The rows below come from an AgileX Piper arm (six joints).
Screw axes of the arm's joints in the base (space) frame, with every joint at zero. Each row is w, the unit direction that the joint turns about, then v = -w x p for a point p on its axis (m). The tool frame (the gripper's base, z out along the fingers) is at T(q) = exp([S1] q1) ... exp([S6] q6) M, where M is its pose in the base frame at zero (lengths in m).
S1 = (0, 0, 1, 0.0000, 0.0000, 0.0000)
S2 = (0, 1, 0, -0.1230, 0.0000, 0.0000)
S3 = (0, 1, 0, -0.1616, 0.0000, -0.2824)
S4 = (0.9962, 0, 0.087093, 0.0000, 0.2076, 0.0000)
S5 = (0, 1, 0, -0.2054, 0.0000, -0.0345)
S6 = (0.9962, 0, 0.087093, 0.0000, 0.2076, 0.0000)
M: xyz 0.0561 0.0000 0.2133 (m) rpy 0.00 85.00 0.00 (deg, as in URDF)
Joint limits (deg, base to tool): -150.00..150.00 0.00..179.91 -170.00..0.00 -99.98..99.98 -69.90..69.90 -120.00..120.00
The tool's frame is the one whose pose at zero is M.
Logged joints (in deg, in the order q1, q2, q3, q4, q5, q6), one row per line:
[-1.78, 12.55, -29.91, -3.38, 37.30, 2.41]
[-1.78, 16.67, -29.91, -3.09, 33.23, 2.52]
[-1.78, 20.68, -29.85, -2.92, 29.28, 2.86]
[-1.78, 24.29, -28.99, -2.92, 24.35, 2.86]
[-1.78, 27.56, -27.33, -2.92, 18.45, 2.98]
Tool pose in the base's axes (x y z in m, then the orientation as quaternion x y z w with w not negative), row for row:
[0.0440, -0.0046, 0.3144, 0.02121, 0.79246, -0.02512, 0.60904]
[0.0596, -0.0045, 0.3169, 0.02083, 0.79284, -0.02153, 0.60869]
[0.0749, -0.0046, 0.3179, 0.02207, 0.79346, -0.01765, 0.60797]
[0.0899, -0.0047, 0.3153, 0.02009, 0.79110, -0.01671, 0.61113]
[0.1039, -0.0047, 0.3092, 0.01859, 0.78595, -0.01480, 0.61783]
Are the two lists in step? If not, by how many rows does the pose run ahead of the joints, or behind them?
They are in step.
